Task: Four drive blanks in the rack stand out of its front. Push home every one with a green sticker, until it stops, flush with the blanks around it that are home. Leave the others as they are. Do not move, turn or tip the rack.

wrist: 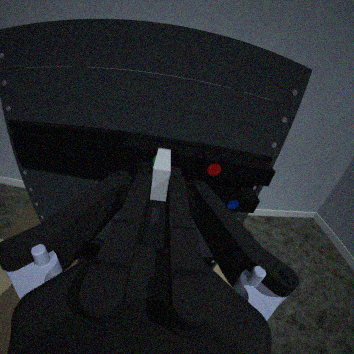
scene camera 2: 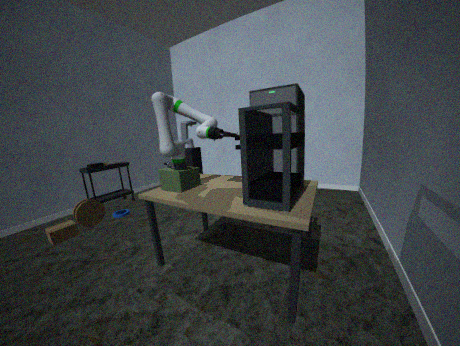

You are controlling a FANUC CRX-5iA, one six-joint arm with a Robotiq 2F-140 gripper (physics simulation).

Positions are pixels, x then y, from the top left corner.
dark rack: wrist 74, 125; scene camera 2 259, 181
